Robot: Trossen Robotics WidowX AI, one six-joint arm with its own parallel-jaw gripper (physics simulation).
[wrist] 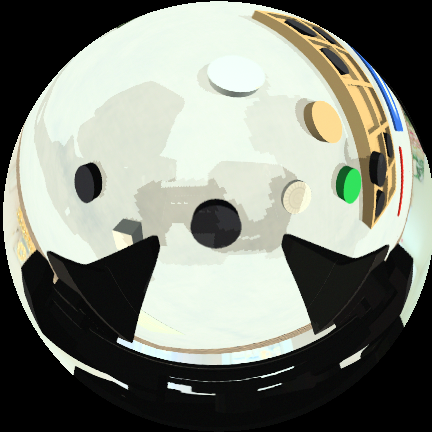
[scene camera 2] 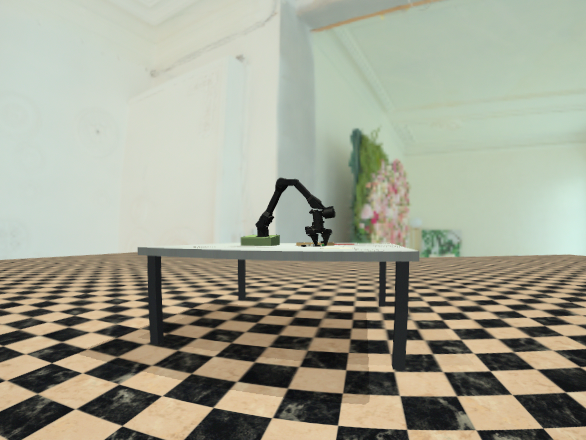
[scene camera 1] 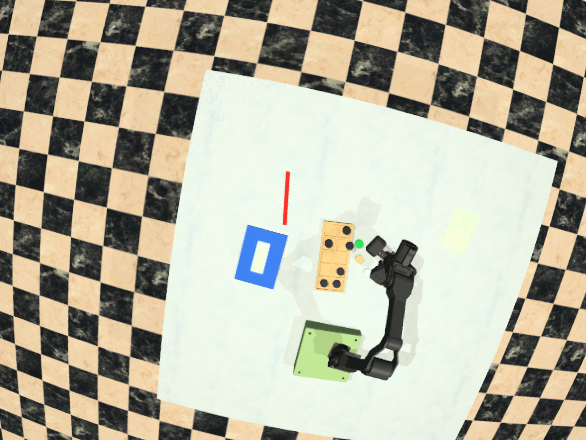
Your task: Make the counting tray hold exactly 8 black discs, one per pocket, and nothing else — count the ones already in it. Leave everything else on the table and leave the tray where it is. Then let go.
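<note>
The tan counting tray (scene camera 1: 326,257) (wrist: 361,125) has two columns of pockets and holds several black discs. One of them, a black disc (scene camera 1: 349,246) (wrist: 378,168), overlaps the wall on the arm's side and looks raised on it; the pockets between the discs show bare tan. My gripper (scene camera 1: 379,260) (scene camera 2: 320,244) (wrist: 221,241) is open, low over the table to the right of the tray. A loose black disc (wrist: 216,223) lies on the table between the open fingertips, slightly ahead of them in the wrist view. Another loose black disc (wrist: 88,182) lies farther left there. The arm hides both in scene camera 1.
A green disc (scene camera 1: 359,244) (wrist: 349,185), a tan disc (scene camera 1: 359,259) (wrist: 326,121), a white disc (wrist: 236,75), a small cream disc (wrist: 296,197) and a small cube (wrist: 128,232) lie nearby. A blue frame (scene camera 1: 243,257), a red stick (scene camera 1: 286,198) and a pale sheet (scene camera 1: 460,232) lie farther off.
</note>
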